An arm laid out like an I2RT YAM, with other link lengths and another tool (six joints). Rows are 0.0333 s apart.
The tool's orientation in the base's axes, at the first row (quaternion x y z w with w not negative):
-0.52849, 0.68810, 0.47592, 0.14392
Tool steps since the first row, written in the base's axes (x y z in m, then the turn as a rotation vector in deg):
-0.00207, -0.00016, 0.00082, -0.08, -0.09, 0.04
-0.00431, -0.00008, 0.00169, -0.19, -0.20, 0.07
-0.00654, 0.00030, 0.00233, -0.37, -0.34, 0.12
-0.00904, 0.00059, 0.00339, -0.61, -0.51, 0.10
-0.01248, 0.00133, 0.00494, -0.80, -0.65, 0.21
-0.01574, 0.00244, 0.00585, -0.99, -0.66, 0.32
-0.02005, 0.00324, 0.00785, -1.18, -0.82, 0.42
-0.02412, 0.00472, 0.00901, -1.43, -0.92, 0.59
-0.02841, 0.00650, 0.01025, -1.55, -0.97, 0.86
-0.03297, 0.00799, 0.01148, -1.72, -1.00, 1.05
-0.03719, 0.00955, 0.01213, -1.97, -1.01, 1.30
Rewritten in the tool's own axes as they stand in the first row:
0.00035, 0.00220, 0.00009, 0.06, 0.09, -0.07
0.00059, 0.00458, 0.00040, 0.14, 0.20, -0.14
0.00081, 0.00682, 0.00106, 0.26, 0.38, -0.22
0.00089, 0.00951, 0.00152, 0.47, 0.58, -0.28
0.00074, 0.01326, 0.00238, 0.56, 0.80, -0.39
0.00075, 0.01652, 0.00381, 0.56, 1.02, -0.39
0.00060, 0.02124, 0.00476, 0.66, 1.24, -0.51
0.00054, 0.02532, 0.00661, 0.70, 1.54, -0.60
0.00034, 0.02963, 0.00873, 0.59, 1.78, -0.74
0.00042, 0.03418, 0.01070, 0.54, 2.03, -0.81
0.00073, 0.03813, 0.01292, 0.47, 2.37, -0.87

